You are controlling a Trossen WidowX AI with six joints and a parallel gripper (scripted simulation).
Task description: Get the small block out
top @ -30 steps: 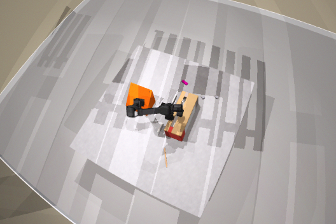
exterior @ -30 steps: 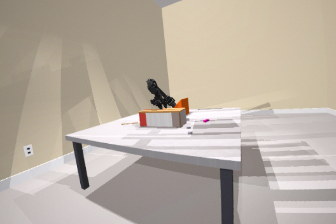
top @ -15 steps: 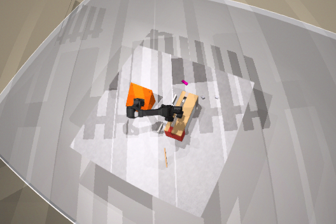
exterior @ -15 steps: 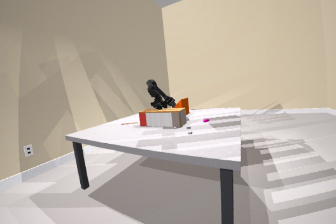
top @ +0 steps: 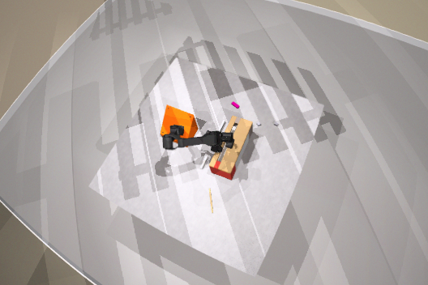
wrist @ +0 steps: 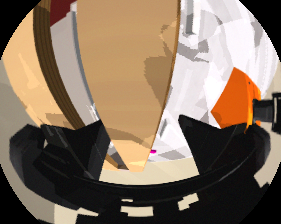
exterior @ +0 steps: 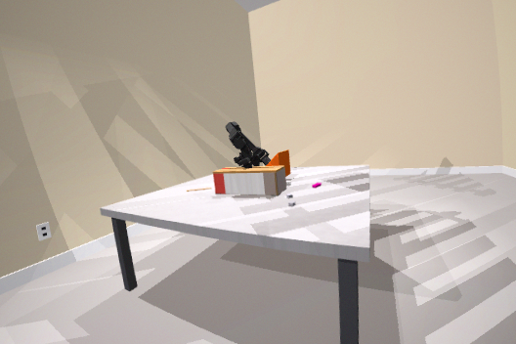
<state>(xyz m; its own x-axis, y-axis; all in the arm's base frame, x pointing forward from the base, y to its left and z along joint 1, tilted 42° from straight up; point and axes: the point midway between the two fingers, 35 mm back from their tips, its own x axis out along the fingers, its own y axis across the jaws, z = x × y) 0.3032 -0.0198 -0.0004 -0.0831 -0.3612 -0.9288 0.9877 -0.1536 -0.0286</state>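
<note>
Right now the red block is 50 mm ahead of my gripper tip and 20 mm to the left of it. Also, from my gripper tip: tan box 30 mm below, 30 mm ahead, 10 mm to the right; thin wooden stick 380 mm to the right, 80 mm below, 40 mm ahead.
</note>
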